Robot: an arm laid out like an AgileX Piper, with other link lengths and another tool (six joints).
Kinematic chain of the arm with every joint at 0, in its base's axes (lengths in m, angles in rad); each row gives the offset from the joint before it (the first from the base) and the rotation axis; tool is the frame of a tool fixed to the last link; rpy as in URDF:
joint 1: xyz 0 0 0.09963 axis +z
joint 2: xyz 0 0 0 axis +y
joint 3: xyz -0.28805 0 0.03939 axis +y
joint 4: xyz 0.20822 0 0.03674 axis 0.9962 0 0.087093
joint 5: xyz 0 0 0 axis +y
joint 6: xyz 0.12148 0 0.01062 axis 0.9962 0 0.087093
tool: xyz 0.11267 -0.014 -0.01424 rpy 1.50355 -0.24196 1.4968
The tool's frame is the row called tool.
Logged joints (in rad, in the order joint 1, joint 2, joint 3, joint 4, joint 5, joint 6), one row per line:
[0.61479, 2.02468, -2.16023, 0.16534, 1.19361, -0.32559]
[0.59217, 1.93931, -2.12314, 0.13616, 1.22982, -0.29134]
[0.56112, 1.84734, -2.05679, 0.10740, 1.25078, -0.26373]
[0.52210, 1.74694, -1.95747, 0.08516, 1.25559, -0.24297]
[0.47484, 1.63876, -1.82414, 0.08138, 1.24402, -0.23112]
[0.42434, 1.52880, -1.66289, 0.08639, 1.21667, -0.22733]
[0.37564, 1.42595, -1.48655, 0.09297, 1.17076, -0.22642]
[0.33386, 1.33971, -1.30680, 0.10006, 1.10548, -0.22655]
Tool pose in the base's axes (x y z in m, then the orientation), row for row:
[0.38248, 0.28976, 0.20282, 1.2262, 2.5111, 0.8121]
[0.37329, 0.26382, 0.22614, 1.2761, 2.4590, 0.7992]
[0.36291, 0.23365, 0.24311, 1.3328, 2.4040, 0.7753]
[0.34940, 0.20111, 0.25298, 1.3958, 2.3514, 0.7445]
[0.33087, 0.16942, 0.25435, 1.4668, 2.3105, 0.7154]
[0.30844, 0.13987, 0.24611, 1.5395, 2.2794, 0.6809]
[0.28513, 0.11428, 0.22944, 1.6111, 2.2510, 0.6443]
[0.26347, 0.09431, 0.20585, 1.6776, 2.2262, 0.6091]
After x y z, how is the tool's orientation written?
As a rotation vector, in radians.
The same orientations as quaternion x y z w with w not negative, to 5 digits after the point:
[0.41854, 0.85712, 0.27720, 0.11549]
[0.43889, 0.84572, 0.27487, 0.12875]
[0.46192, 0.83317, 0.26870, 0.14232]
[0.48670, 0.81991, 0.25960, 0.15319]
[0.51221, 0.80682, 0.24982, 0.15579]
[0.53687, 0.79490, 0.23745, 0.15338]
[0.56052, 0.78315, 0.22416, 0.14917]
[0.58185, 0.77213, 0.21126, 0.14365]

